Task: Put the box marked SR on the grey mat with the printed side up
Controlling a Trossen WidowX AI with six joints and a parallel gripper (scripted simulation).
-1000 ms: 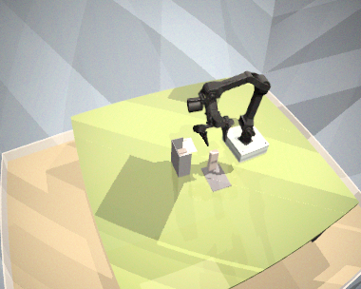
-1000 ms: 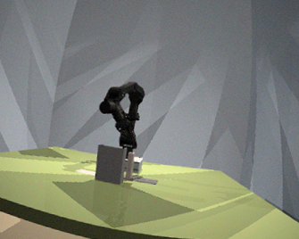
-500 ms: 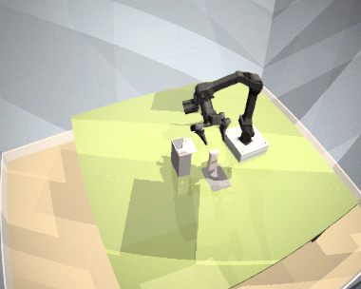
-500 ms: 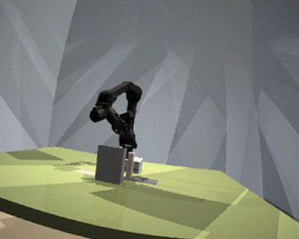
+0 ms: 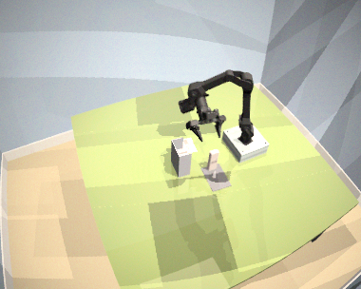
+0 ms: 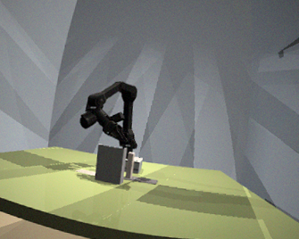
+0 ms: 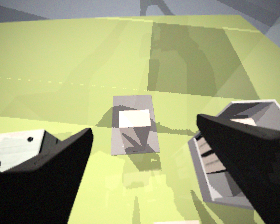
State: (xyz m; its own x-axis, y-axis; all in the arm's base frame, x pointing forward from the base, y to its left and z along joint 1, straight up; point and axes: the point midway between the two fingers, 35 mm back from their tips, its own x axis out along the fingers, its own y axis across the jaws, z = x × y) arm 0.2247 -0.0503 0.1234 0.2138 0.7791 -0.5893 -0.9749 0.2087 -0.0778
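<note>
Now: the grey mat 170 mm below my gripper tip, 90 mm to the left of it and 20 mm ahead of it. The rest, counted from my gripper tip: white card 170 mm below, 160 mm to the right, 10 mm ahead.
</note>
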